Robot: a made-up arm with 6 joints. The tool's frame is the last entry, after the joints. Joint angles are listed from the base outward.
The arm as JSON. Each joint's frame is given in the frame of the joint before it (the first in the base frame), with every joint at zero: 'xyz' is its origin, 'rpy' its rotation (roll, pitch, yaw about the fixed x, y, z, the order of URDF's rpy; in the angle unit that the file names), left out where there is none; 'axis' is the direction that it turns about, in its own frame. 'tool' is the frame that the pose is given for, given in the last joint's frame.
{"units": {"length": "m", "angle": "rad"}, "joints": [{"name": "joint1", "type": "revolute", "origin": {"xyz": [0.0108, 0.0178, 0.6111]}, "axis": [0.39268, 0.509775, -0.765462]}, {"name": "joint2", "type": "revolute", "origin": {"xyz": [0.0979, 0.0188, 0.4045]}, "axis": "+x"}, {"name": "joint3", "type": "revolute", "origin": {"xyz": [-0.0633, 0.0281, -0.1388]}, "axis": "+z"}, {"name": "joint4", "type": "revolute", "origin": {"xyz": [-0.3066, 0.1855, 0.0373]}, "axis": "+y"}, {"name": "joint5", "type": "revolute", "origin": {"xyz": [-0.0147, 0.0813, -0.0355]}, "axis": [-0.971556, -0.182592, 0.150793]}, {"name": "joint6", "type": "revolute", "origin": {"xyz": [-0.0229, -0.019, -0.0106]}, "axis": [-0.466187, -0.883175, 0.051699]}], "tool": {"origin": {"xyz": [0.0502, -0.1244, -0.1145], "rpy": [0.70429, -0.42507, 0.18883]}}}
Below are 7 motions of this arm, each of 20 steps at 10 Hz.
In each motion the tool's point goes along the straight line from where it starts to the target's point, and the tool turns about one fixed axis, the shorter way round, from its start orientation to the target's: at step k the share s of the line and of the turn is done. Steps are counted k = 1, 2, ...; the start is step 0. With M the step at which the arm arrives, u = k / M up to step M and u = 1 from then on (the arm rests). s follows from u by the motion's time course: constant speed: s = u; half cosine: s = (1 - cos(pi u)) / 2; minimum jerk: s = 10 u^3 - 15 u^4 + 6 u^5.
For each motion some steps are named. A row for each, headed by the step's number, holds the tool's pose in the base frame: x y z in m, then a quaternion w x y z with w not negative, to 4 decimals.
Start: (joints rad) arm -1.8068 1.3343 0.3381 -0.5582 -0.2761 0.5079
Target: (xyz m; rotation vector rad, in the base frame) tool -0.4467 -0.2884 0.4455 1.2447 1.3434 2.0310
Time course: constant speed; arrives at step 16
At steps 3, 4, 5, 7, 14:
3: -0.4687 -0.2131 0.5733 0.1698 0.6991 -0.0042 0.6945
4: -0.4670 -0.2189 0.5635 0.1743 0.6865 0.0351 0.7050
5: -0.4653 -0.2246 0.5536 0.1786 0.6726 0.0743 0.7143
7: -0.4620 -0.2362 0.5340 0.1860 0.6412 0.1522 0.7288
14: -0.4501 -0.2768 0.4652 0.2010 0.4960 0.4125 0.7371

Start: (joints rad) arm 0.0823 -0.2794 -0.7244 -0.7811 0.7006 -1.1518
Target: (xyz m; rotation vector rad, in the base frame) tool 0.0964 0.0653 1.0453 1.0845 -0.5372 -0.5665
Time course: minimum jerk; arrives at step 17
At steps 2, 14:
2: -0.0881 0.2622 0.6952 0.8946 0.1147 -0.3083 -0.3026
14: 0.0887 0.0736 1.0306 0.7924 0.4878 -0.2525 -0.2653

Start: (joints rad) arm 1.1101 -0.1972 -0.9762 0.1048 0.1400 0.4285
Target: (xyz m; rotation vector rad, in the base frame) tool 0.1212 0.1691 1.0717 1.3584 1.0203 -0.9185
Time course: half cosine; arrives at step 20
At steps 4, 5, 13, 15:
4: 0.2486 0.1126 0.8158 0.8247 0.0387 0.0681 -0.5601
5: 0.2414 0.1158 0.8302 0.8215 0.0726 0.0918 -0.5581
13: 0.1596 0.1520 0.9945 0.6874 0.4363 0.3405 -0.4703
15: 0.1418 0.1600 1.0303 0.6363 0.5053 0.3865 -0.4363

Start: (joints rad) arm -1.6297 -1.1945 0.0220 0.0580 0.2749 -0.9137
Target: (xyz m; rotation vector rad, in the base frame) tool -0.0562 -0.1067 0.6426 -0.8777 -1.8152 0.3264
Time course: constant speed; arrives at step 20
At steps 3, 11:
3: -0.0633 -0.3502 0.7466 0.7301 -0.3862 -0.4513 0.3378
11: -0.0599 -0.2356 0.6977 0.6468 -0.3856 -0.6094 0.2484

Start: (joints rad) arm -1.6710 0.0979 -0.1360 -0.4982 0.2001 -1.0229
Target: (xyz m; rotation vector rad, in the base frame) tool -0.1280 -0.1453 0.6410 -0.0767 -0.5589 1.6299
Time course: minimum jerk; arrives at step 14
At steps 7, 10, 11, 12, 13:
7: -0.1923 -0.1687 0.5207 0.6833 0.0611 -0.1505 0.7118
10: -0.1466 -0.1521 0.6062 0.6614 -0.0063 -0.2188 0.7174
11: -0.1369 -0.1486 0.6243 0.6559 -0.0206 -0.2330 0.7176
12: -0.1310 -0.1464 0.6354 0.6524 -0.0294 -0.2417 0.7177
13: -0.1284 -0.1455 0.6402 0.6509 -0.0332 -0.2455 0.7176

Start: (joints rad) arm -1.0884 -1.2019 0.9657 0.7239 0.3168 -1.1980
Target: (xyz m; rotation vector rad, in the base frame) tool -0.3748 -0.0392 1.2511 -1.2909 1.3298 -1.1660
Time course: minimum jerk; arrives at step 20
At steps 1, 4, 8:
1: -0.4675 -0.3265 1.1171 0.7939 -0.5647 0.1217 -0.1899
4: -0.4622 -0.3102 1.1247 0.7820 -0.5682 0.1483 -0.2091
8: -0.4381 -0.2355 1.1595 0.7153 -0.5753 0.2672 -0.2932

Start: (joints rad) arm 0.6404 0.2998 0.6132 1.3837 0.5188 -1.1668
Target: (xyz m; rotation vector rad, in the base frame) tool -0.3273 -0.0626 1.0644 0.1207 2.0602 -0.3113
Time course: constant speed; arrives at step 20
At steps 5, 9, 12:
5: -0.3122 -0.0224 1.0705 0.4654 0.2750 0.8341 -0.1097
9: -0.3162 -0.0331 1.0689 0.4780 0.2159 0.8436 -0.1155
12: -0.3193 -0.0412 1.0676 0.4862 0.1711 0.8485 -0.1195

